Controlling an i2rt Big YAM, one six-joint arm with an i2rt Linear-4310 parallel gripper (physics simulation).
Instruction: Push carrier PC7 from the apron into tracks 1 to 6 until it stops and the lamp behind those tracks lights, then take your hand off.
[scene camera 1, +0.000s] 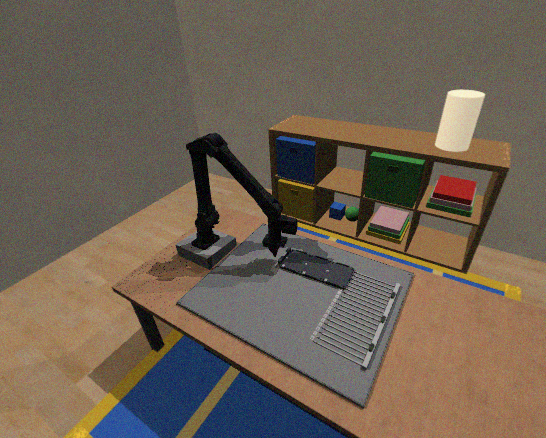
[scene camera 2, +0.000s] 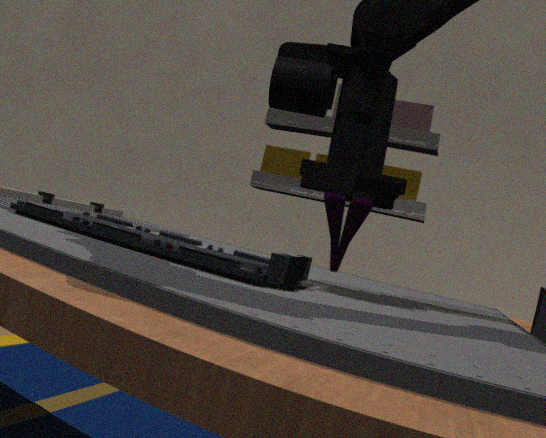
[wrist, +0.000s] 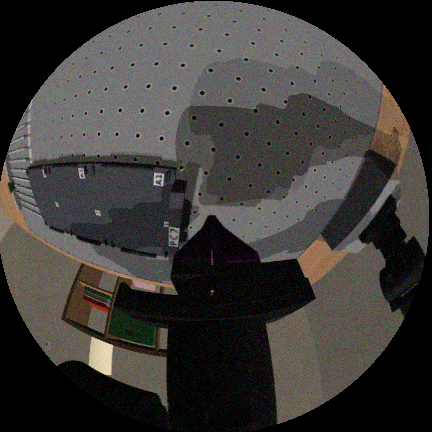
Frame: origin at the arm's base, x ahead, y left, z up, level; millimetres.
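Seen in the pictures: gripper, fingertip midpoint: (scene camera 1: 275, 256) (scene camera 2: 333, 271) (wrist: 210, 219); arm's base at its link origin: (scene camera 1: 206, 241) (wrist: 377, 219).
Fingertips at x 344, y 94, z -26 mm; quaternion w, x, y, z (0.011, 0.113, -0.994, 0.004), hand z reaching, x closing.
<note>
Pixels of each thing's top centre, then the offset from my fingertips to it. "spot": a spot on its surface instead. Level surfaces: height alone.
- Carrier PC7 at its top centre: (scene camera 2: 157, 220) (wrist: 68, 216) (scene camera 1: 315, 263) 32 mm left, 193 mm ahead, 8 mm up
- grey perforated board at its surface level: 22 mm down
- raised block at a spot on its surface: (scene camera 2: 289, 270) spot: 55 mm left, 28 mm ahead, 5 mm down
- PC7 label at a spot on its surface: (wrist: 174, 236) spot: 25 mm left, 34 mm ahead, 7 mm up
- back bar at a spot on its surface: (scene camera 1: 376, 336) spot: 197 mm right, 534 mm ahead, 7 mm down
- table at its surface level: 35 mm down
Carrier PC7 (scene camera 1: 316, 269) (scene camera 2: 145, 242) (wrist: 115, 200), a long dark flat tray, lies on the grey perforated board (scene camera 1: 250, 305) (wrist: 150, 100). Its far end is at the near ends of the rearmost tracks (scene camera 1: 372, 285) (wrist: 21, 150); whether it is inside them is too small to tell. The raised block (scene camera 2: 289, 270) on its near end bears the PC7 label (wrist: 174, 236). My gripper (scene camera 1: 275, 255) (scene camera 2: 336, 270) (wrist: 210, 219) is shut and empty, pointing down just beyond that block, apart from it and slightly above the board. The lamps (scene camera 1: 382, 319) (scene camera 2: 46, 196) on the back bar look dark.
The back bar (scene camera 1: 376, 336) runs along the tracks' far side. The arm's base (scene camera 1: 206, 248) stands at the table's left end. A shelf unit (scene camera 1: 390, 140) with coloured boxes and a white cylinder (scene camera 1: 460, 120) stands behind the table (scene camera 1: 465, 345).
</note>
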